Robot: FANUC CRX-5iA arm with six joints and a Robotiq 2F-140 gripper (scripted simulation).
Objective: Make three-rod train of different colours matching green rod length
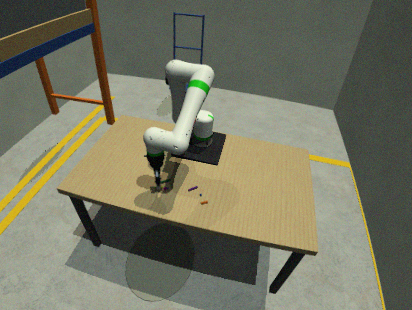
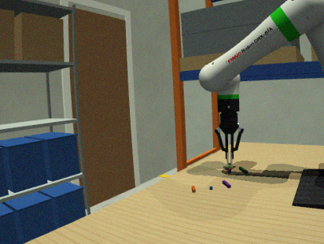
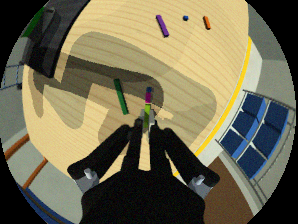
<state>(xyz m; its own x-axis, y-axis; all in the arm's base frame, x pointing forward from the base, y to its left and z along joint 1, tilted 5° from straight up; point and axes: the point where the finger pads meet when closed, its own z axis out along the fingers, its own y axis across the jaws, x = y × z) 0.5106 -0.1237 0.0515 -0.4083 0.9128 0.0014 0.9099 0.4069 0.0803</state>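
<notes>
Now: hand 20 mm past the magenta rod, 30 mm to the right of it and 40 mm above it. Also, from my hand: green rod 70 mm behind, 10 mm to the left, 40 mm below; then lime rod 30 mm below; then purple rod 70 mm behind, 190 mm to the left, 40 mm below.
</notes>
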